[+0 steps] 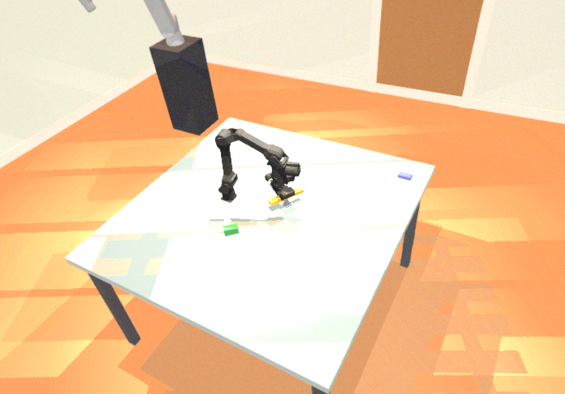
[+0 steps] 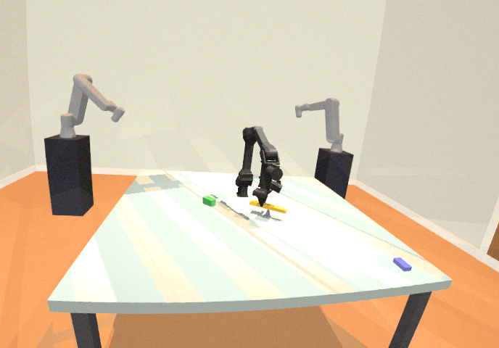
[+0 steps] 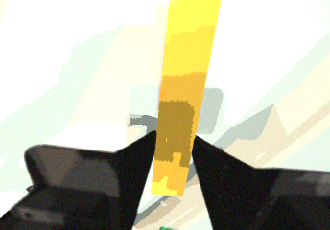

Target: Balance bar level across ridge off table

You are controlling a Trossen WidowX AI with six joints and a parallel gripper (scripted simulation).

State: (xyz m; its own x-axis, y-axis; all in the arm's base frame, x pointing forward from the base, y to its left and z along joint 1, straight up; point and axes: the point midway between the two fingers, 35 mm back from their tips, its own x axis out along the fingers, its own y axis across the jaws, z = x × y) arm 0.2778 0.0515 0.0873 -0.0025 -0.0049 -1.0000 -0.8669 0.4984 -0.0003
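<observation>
Now: gripper tip 10 mm short of the yellow bar and 30 mm to the right of it. Round my gripper tip: purple block (460 mm ahead, 450 mm to the left, 40 mm below); then green block (130 mm behind, 250 mm to the right, 40 mm below).
</observation>
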